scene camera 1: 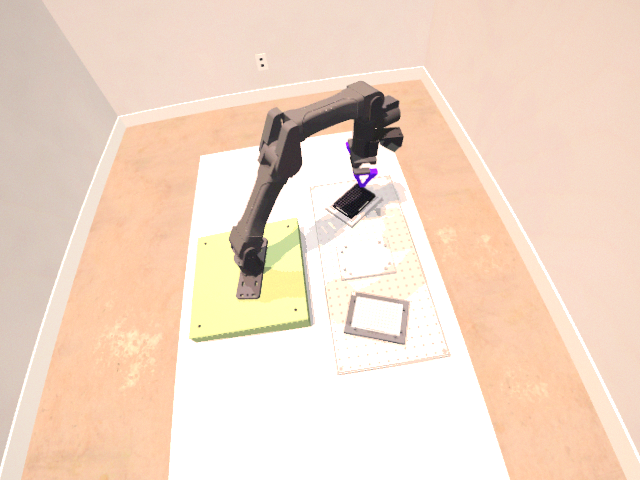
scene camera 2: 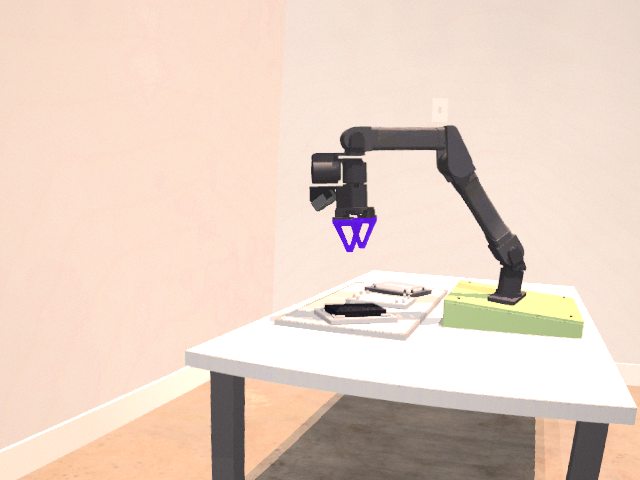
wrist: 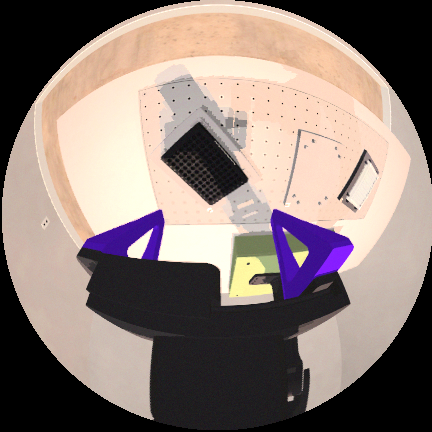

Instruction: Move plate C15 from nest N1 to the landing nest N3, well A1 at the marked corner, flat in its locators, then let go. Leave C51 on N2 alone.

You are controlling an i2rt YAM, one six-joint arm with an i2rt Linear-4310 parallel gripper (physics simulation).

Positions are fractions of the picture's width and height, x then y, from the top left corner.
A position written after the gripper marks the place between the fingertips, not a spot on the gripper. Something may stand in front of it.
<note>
The gripper (scene camera 2: 0.56, 0.52) is open, holding nothing. Also in view: a black perforated plate (scene camera 1: 0.56, 0.41). Also in view: a white plate (scene camera 1: 0.58, 0.66).
The black perforated plate also shows in scene camera 2 (scene camera 2: 0.56, 0.64) and in the wrist view (wrist: 0.45, 0.36). The white plate also shows in the wrist view (wrist: 0.85, 0.42). The gripper is seen too in scene camera 1 (scene camera 1: 0.56, 0.37) and in the wrist view (wrist: 0.50, 0.50).
</note>
